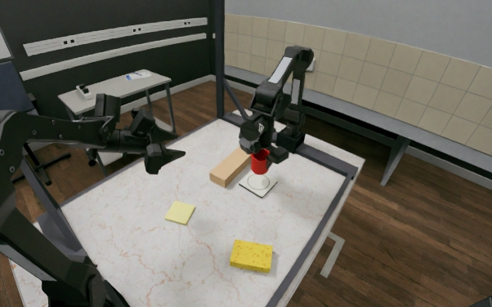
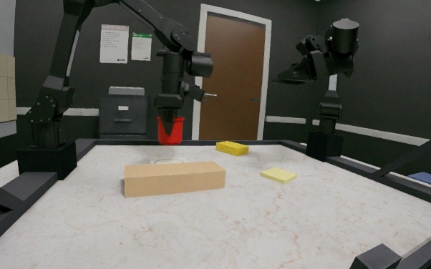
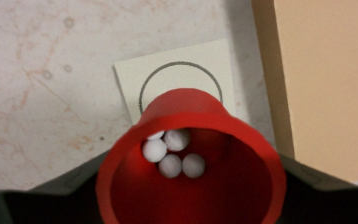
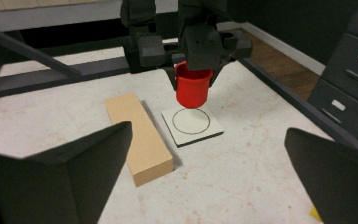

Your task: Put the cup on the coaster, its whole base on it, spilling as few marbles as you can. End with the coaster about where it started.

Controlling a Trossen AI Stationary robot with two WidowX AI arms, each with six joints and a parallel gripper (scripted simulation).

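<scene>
The tan block is 130 mm behind my left hand, 110 mm below it and 10 mm to the left of it. Also, from my left hand: yellow sponge (270 mm to the right, 140 mm ahead, 120 mm below); pale yellow pad (280 mm to the right, 130 mm below, 130 mm behind); red cup (30 mm below).
</scene>
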